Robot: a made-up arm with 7 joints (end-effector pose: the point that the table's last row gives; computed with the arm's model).
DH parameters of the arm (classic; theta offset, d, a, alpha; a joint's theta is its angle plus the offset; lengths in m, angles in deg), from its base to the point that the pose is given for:
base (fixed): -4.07 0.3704 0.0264 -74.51
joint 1: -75.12 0.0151 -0.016 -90
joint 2: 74 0.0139 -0.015 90
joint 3: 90 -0.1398 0.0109 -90
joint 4: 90 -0.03 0.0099 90
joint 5: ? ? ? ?
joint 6: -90 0.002 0.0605 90
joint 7: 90 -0.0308 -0.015 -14.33
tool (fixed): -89.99 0.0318 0 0
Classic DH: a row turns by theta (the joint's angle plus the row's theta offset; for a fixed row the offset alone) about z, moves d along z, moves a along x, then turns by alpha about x.
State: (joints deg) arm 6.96 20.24 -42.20 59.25 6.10 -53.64 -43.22
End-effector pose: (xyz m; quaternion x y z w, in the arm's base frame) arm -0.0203 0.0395 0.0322 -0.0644 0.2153 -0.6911 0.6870
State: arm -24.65 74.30 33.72 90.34 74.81 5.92 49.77
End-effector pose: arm 0.0932 0.3763 0.2522 0.8560 0.2862 0.3003 0.3084
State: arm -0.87 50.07 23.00 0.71 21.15 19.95 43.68
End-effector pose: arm 0.2551 0.2198 0.2418 0.6444 -0.1139 0.4205 0.6284
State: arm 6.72 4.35 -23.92 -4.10 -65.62 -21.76 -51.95
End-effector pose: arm 0.1684 -0.0718 0.1531 -0.5544 -0.2617 -0.2836 0.7374
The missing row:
joint 5: 0 0.1743 0.0178 -90
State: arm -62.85 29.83 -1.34 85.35 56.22 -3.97 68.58
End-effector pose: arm 0.3419 0.1368 0.1552 0.7057 -0.1825 0.2810 0.6242
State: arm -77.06 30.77 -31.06 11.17 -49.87 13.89 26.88
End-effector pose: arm 0.3287 -0.1210 0.3878 -0.0263 -0.2564 -0.1275 0.9578
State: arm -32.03 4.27 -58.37 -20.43 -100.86 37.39 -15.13
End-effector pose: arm 0.0787 -0.1889 0.3074 -0.5464 0.3107 -0.7008 0.3373
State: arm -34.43 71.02 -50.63 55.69 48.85 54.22 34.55
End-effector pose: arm 0.1984 0.3147 0.2448 0.9731 0.1882 0.1282 0.0360
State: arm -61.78 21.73 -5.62 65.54 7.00 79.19 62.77
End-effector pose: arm 0.3076 0.0761 0.1456 0.6100 0.4489 0.3974 0.5181
